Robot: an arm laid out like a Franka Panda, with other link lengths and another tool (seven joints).
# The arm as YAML. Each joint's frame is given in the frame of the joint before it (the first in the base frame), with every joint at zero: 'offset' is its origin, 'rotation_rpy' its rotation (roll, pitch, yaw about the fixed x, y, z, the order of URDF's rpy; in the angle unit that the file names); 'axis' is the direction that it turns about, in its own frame. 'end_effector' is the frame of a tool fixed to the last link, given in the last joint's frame.
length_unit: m
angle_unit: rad
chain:
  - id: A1
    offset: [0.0, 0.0, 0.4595]
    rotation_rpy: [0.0, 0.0, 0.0]
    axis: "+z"
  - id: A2
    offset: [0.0, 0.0, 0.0]
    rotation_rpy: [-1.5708, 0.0, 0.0]
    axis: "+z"
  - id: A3
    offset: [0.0, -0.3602, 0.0]
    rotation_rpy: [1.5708, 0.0, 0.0]
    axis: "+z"
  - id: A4
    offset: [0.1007, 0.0, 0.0]
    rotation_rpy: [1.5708, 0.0, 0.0]
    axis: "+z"
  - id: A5
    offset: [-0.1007, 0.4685, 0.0]
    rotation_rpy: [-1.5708, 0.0, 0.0]
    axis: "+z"
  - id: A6
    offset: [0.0, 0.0, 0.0]
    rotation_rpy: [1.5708, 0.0, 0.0]
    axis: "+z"
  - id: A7
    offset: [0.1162, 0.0, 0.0]
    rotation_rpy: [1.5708, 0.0, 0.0]
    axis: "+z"
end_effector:
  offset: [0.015, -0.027, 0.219]
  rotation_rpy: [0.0, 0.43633, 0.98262]
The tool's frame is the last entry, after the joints.
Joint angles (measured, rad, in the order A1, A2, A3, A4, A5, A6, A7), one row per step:
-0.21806 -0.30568 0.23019 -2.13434 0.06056 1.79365 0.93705
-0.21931 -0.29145 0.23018 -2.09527 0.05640 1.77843 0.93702
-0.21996 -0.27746 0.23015 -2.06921 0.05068 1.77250 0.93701
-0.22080 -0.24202 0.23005 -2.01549 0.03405 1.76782 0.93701
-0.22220 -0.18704 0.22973 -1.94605 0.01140 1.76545 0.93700
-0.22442 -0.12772 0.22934 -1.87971 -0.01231 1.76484 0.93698
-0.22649 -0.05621 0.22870 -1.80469 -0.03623 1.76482 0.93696
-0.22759 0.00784 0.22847 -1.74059 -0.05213 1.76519 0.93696
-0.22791 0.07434 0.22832 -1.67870 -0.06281 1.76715 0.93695
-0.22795 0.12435 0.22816 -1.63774 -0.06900 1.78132 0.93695
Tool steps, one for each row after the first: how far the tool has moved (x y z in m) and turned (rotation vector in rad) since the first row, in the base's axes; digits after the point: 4 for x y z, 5 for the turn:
0.0079 -0.0003 0.0135 -0.00067 -0.00981 0.00227
0.0146 -0.0011 0.0205 -0.00307 -0.01616 0.00453
0.0307 -0.0040 0.0315 -0.01137 -0.03034 0.01030
0.0536 -0.0091 0.0400 -0.02117 -0.04355 0.01649
0.0767 -0.0159 0.0429 -0.03100 -0.05128 0.02083
0.1034 -0.0239 0.0417 -0.03827 -0.05652 0.02414
0.1264 -0.0299 0.0371 -0.03937 -0.05861 0.02599
0.1493 -0.0349 0.0280 -0.03478 -0.05777 0.02683
0.1678 -0.0383 0.0186 -0.02953 -0.06426 0.02718

